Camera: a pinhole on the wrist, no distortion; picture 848 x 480 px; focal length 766.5 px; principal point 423.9 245.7 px. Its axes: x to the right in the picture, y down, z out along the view. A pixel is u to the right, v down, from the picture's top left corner.
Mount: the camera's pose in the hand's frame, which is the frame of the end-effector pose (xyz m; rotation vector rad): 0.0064 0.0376 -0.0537 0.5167 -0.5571 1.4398
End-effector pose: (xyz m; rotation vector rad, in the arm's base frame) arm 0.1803 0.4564 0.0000 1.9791 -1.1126 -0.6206
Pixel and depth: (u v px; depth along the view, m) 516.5 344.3 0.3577
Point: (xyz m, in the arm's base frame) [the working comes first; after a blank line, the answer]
In the camera's frame: 0.0432 0.0460 0.3577

0.0515 0.4570 -0.2683
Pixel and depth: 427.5 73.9 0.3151
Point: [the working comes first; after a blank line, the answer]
In the camera's frame: 0.0015 -0.0706 0.3151

0.1580 0.3833 -0.2489
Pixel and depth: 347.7 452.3 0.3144
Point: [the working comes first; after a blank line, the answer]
In the camera's frame: -0.0313 0.0847 0.3144

0.1023 0.5317 -0.2409
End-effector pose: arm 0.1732 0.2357 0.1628 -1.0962 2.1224 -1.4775
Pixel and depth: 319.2 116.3 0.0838
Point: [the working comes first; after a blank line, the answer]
In the camera's frame: -0.0114 -0.0141 0.0838

0.1752 0.2171 0.1868
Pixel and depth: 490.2 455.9 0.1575
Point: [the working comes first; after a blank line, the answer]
In the camera's frame: 0.0136 0.0432 0.1575

0.2702 0.2105 0.1697
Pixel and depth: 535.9 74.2 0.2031
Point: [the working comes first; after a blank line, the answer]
In the camera's frame: 0.0297 -0.0454 0.2031

0.2522 0.1123 0.1848
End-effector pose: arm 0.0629 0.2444 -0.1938 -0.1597 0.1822 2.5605
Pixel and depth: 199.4 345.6 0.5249
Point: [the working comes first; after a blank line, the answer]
In the camera's frame: -0.1537 0.0684 0.5249

0.3451 0.5780 0.0286
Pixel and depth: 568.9 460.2 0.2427
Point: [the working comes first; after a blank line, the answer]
In the camera's frame: 0.0459 0.0679 0.2427

0.1511 0.2982 -0.0310
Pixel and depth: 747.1 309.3 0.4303
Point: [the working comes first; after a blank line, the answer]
In the camera's frame: 0.1814 0.0357 0.4303

0.1178 0.3666 0.1899
